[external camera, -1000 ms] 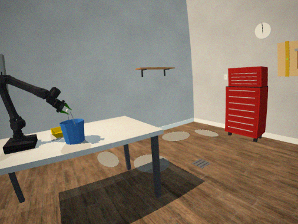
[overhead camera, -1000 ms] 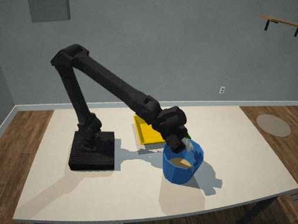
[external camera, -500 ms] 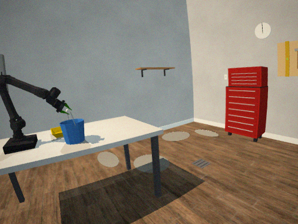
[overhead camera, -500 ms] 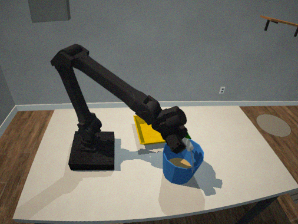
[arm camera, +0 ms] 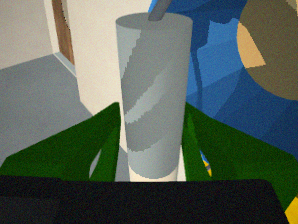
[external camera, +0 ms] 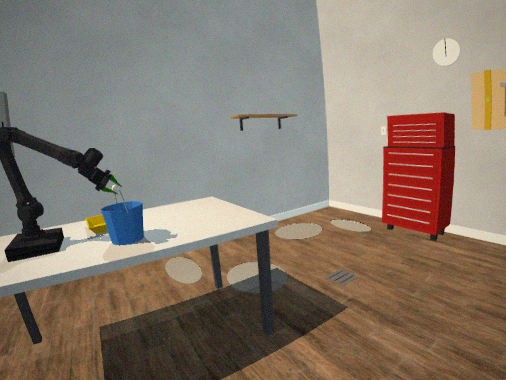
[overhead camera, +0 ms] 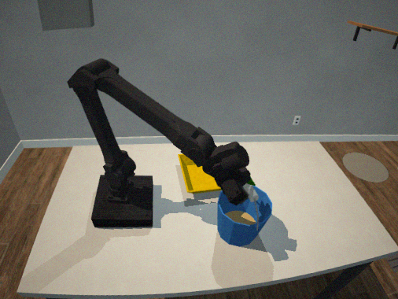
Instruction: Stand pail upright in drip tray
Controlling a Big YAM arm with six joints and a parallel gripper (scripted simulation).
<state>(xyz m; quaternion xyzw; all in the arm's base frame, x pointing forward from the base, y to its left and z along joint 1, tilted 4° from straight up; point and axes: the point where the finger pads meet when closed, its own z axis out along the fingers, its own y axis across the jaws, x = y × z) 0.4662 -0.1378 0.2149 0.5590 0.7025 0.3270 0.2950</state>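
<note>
Right now the blue pail is 10 cm below my hand. From my hand the other things lie so: yellow drip tray (8 cm behind, 31 cm to the left, 23 cm below); then pail handle (3 cm below).
</note>
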